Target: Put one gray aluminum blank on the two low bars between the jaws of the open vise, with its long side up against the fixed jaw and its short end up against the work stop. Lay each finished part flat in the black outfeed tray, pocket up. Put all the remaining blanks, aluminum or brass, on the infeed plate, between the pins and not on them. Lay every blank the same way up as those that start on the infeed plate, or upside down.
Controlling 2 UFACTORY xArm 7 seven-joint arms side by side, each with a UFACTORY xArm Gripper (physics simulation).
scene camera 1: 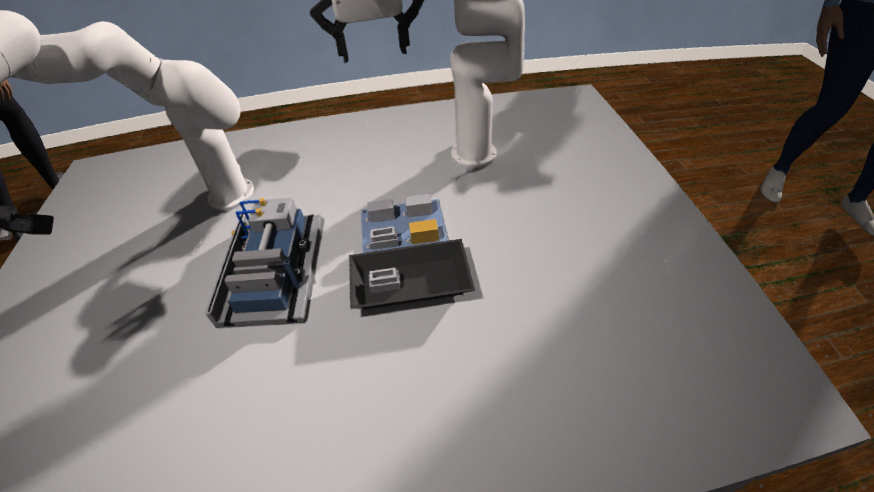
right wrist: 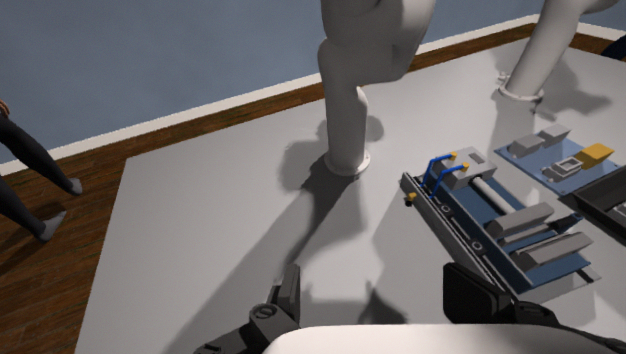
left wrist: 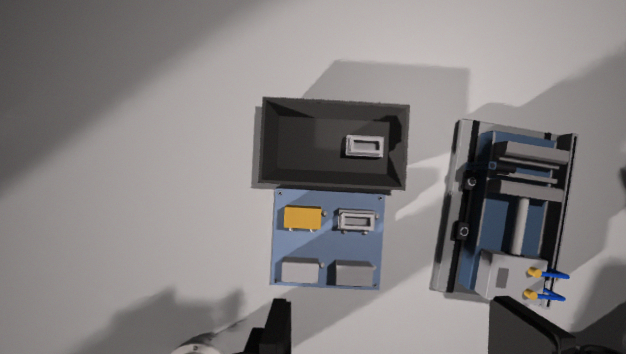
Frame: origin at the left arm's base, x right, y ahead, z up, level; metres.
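Where they show: left gripper, fingertip midpoint: (scene camera 1: 374,55) (left wrist: 390,332); right gripper, fingertip midpoint: (scene camera 1: 32,220) (right wrist: 371,287); left arm's base, link origin: (scene camera 1: 473,154) (right wrist: 519,92); right arm's base, link origin: (scene camera 1: 231,194) (right wrist: 346,160).
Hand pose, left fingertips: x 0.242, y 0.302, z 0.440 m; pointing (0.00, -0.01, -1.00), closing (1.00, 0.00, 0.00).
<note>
Each offset is from my left fingertips to the centre of the thing. "spot": to the spot under its first point.
The open vise @[dx +0.296, dy -0.002, dz -0.390 m] (scene camera 1: 259,299) (left wrist: 515,215) (right wrist: 515,220) has two low bars with no blank on them between its jaws. Two gray blanks @[dx +0.035, dy -0.103, dz -0.414 m] (scene camera 1: 381,210) @[dx -0.054, dy -0.098, dz -0.414 m] (scene camera 1: 419,205) (left wrist: 354,275) (left wrist: 300,271) (right wrist: 526,145) (right wrist: 555,134) and a brass blank @[dx -0.050, dy -0.008, dz -0.414 m] (scene camera 1: 423,232) (left wrist: 302,218) (right wrist: 593,156) sit on the blue infeed plate @[dx -0.007, dy -0.050, dz -0.436 m] (scene camera 1: 403,223) (left wrist: 325,245). A gray part with its pocket up @[dx +0.040, dy -0.013, dz -0.414 m] (scene camera 1: 384,238) (left wrist: 356,220) also sits there. Another pocketed part @[dx +0.053, dy +0.111, dz -0.410 m] (scene camera 1: 384,278) (left wrist: 365,146) lies pocket up in the black tray (scene camera 1: 434,278) (left wrist: 310,155). My left gripper (scene camera 1: 374,50) (left wrist: 390,332) is open and empty, high above the table. My right gripper (right wrist: 371,287) is open and empty, left of the vise.
The tray stands directly against the plate's edge. Blue hoses with yellow fittings @[spot: dx +0.295, dy -0.109, dz -0.332 m] (scene camera 1: 261,202) (left wrist: 534,272) (right wrist: 453,156) rise at the vise's cylinder end. The two arm bases (scene camera 1: 229,192) (scene camera 1: 474,152) stand behind. People stand beyond the table's sides.
</note>
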